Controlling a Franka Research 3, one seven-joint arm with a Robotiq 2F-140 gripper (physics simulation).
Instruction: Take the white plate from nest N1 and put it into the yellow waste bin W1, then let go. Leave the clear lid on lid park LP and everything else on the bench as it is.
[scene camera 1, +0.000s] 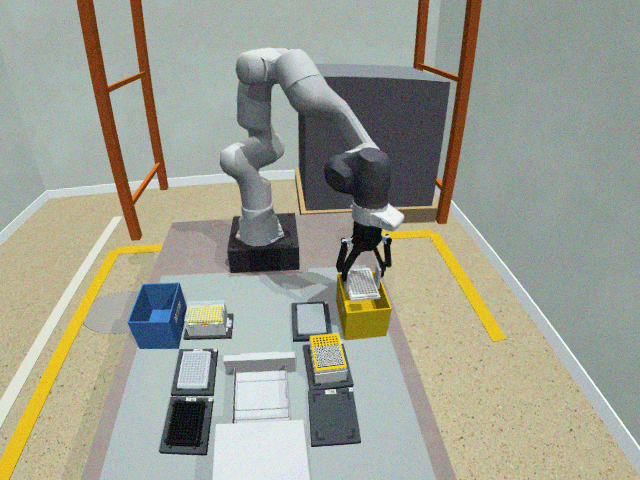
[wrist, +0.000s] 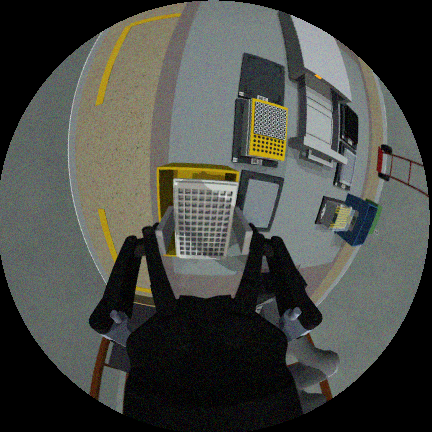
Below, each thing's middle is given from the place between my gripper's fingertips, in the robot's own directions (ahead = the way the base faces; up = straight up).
The dark park frame (wrist: 241, 191) lies 15 cm to the right of my hand, 15 cm below it and 2 cm behind it. From my hand the other things lie so: dark nest N1 (scene camera 1: 334, 416) (33 cm ahead, 15 cm below, 12 cm to the right); then yellow-topped rack (scene camera 1: 328, 362) (16 cm ahead, 12 cm to the right, 11 cm below); then black plate (scene camera 1: 185, 429) (49 cm to the right, 34 cm ahead, 14 cm below).
